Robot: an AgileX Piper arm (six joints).
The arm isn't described. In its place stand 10 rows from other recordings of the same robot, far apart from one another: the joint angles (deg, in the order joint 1, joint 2, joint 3, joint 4, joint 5, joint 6), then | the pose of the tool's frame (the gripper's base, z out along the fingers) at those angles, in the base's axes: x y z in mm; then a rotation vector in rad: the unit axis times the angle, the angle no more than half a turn.
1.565 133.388 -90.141 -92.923 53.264 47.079 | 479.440 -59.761 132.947 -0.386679 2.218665 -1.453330
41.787 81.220 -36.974 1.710 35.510 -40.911 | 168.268 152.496 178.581 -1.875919 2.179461 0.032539
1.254 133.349 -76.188 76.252 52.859 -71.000 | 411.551 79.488 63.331 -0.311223 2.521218 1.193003
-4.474 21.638 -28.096 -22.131 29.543 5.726 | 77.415 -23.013 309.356 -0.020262 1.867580 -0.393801
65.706 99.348 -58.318 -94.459 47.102 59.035 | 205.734 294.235 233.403 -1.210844 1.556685 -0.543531
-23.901 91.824 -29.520 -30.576 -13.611 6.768 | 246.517 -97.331 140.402 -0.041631 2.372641 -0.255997
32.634 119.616 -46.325 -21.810 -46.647 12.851 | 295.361 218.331 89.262 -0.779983 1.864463 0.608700
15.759 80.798 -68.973 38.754 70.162 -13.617 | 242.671 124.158 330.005 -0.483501 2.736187 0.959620
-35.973 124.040 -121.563 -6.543 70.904 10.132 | 377.136 -285.842 284.339 1.069647 2.573222 -0.275348
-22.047 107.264 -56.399 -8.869 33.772 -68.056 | 300.960 -130.297 127.456 -1.367647 2.746683 -0.302418
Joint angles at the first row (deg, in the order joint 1, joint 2, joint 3, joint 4, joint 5, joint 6):
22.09, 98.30, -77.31, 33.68, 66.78, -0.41
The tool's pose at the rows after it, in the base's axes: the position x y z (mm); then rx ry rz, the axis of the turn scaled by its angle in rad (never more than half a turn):
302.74 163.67 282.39 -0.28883 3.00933 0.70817
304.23 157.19 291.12 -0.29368 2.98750 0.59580
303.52 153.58 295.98 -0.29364 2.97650 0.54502
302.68 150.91 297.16 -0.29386 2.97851 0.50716
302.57 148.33 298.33 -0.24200 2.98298 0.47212
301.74 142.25 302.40 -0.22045 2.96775 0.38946
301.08 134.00 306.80 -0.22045 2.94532 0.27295
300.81 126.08 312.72 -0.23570 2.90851 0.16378
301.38 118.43 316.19 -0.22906 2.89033 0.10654
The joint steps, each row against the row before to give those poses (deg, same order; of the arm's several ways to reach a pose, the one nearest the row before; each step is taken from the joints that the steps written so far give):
0.00, -0.22, -3.16, -7.33, 2.57, 3.85
0.00, -0.90, -1.36, -4.89, 0.35, 1.67
0.00, -0.71, -0.41, -2.25, 0.29, 0.80
0.00, -0.35, 0.02, -1.56, 0.37, 0.51
0.00, -0.32, 0.00, -1.64, 0.00, 2.45
0.00, -0.92, 0.00, -3.67, 0.00, 1.79
0.00, -1.00, 0.00, -5.03, 0.25, 1.21
0.00, -1.03, -0.13, -4.86, 0.00, 0.43
-0.64, -0.64, 0.00, -2.45, 0.13, 0.09

